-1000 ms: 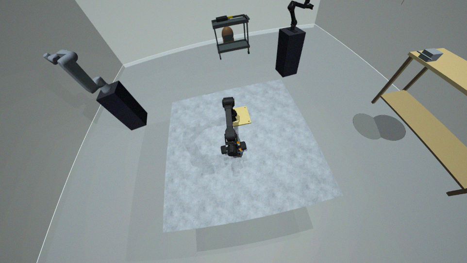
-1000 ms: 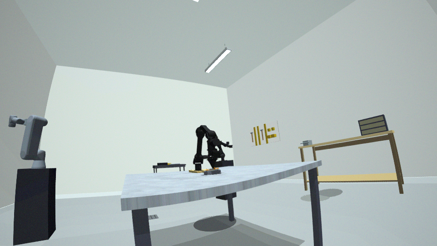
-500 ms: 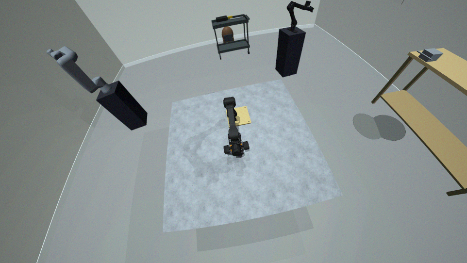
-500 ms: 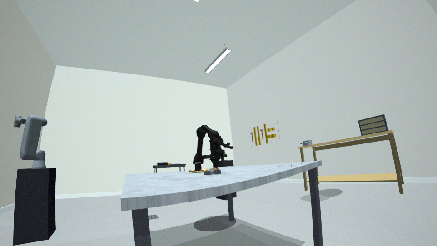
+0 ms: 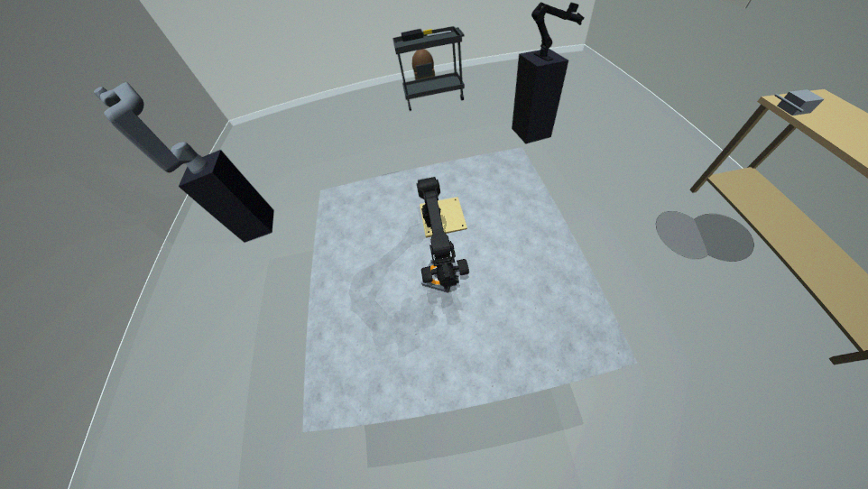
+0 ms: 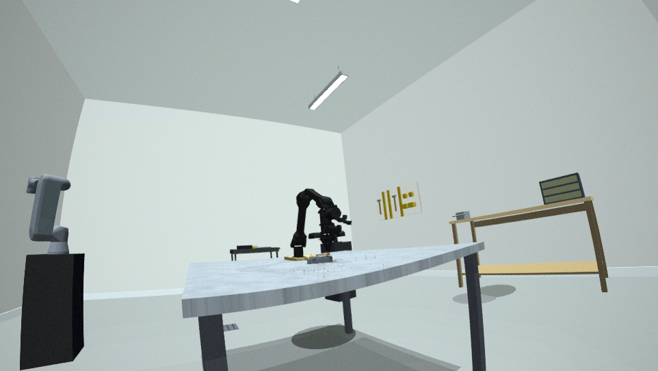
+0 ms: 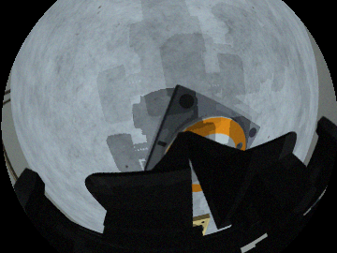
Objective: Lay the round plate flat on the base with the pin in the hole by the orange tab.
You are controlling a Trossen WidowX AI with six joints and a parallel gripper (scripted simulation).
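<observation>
Right now the round plate is 3 cm behind my gripper tip, 1 cm to the right of it and 1 cm below it. Round my gripper tip: base 5 cm behind, 3 cm below, 2 cm to the right.
</observation>
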